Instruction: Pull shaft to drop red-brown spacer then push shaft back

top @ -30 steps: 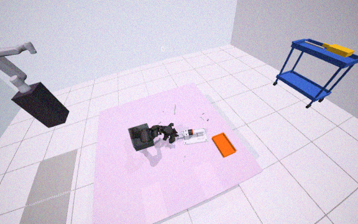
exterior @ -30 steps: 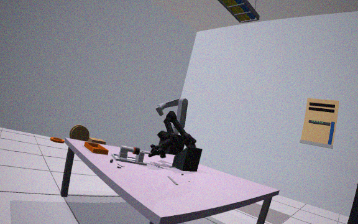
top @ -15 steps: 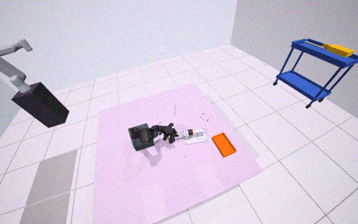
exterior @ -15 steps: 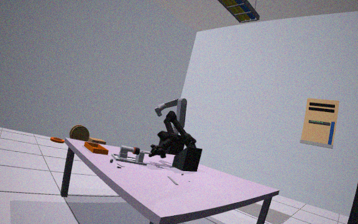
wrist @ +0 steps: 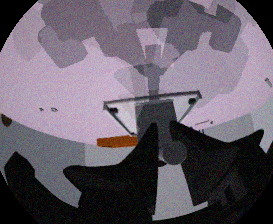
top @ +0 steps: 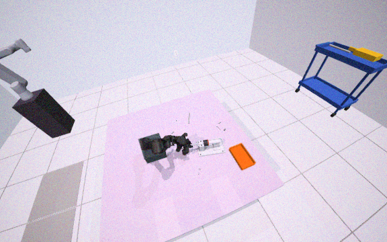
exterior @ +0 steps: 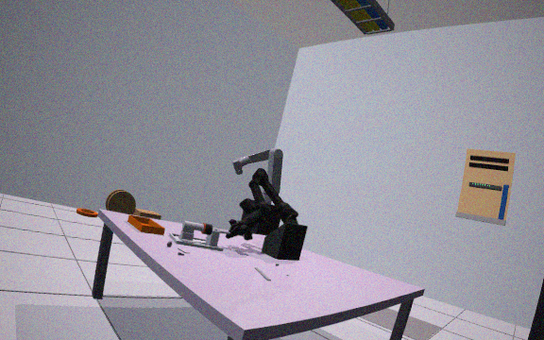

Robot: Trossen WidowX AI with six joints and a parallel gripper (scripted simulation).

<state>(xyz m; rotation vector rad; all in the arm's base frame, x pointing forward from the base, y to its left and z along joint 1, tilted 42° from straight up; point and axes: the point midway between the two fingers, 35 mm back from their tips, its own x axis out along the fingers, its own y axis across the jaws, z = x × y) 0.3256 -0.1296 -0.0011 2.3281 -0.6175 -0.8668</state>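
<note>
Now: gripper tip 50 mm short of the shaft, 10 mm to the left of it and 20 mm below it. Round my gripper tip: orange tray (340 mm ahead, 210 mm to the right, 50 mm below).
</note>
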